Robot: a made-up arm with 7 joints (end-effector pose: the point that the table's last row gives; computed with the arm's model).
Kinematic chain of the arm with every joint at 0, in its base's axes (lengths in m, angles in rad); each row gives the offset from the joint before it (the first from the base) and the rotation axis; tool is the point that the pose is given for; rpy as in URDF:
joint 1: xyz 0 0 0.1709 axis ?
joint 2: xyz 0 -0.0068 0.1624 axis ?
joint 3: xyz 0 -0.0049 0.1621 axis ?
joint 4: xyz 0 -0.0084 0.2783 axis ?
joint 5: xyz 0 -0.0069 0.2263 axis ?
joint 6: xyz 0 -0.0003 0.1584 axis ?
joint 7: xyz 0 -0.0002 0.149 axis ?
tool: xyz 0 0 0 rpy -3.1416 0 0
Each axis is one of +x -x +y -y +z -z.
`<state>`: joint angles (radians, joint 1 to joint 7).
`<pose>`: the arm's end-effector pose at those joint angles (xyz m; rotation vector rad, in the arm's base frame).
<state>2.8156 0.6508 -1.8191 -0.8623 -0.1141 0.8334 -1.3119</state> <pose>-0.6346 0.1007 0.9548 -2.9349 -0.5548 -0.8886</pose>
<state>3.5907 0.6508 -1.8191 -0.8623 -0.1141 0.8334 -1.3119</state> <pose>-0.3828 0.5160 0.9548 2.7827 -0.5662 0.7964</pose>
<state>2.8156 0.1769 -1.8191 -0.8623 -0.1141 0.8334 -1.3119</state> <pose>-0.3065 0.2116 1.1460 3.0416 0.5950 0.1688</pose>
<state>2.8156 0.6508 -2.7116 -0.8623 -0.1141 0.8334 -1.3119</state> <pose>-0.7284 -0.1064 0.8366 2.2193 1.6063 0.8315</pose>
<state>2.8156 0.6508 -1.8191 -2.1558 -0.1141 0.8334 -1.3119</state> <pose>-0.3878 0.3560 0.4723 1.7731 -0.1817 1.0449</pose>
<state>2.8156 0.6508 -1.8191 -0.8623 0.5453 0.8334 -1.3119</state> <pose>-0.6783 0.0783 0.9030 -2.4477 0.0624 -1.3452</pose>
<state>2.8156 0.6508 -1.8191 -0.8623 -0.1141 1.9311 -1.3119</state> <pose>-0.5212 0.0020 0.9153 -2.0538 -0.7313 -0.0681</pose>
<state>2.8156 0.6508 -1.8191 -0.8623 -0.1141 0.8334 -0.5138</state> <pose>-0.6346 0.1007 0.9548 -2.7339 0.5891 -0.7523</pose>
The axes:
joint 1: -z
joint 2: +y
joint 3: -z
joint 4: +y
joint 5: -z
joint 6: +y
joint 7: -z

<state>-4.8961 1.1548 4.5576 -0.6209 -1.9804 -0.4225 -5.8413</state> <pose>-0.1202 -0.8862 0.5840 -1.1423 -1.3278 -1.5805</pose>
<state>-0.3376 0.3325 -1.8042 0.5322 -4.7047 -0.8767 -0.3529</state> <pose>0.0594 0.2356 1.1903 2.2356 1.5279 0.8219</pose>
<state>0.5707 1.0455 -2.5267 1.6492 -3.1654 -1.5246 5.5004</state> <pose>0.1792 0.1416 0.7264 0.9847 0.4727 1.0804</pose>
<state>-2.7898 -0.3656 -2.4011 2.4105 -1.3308 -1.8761 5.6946</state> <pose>0.0490 -0.3071 0.4996 -1.6140 1.4998 -0.2491</pose>
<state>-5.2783 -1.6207 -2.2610 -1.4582 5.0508 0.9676 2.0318</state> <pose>-0.6560 0.2280 0.5230 1.3322 0.8980 1.9896</pose>
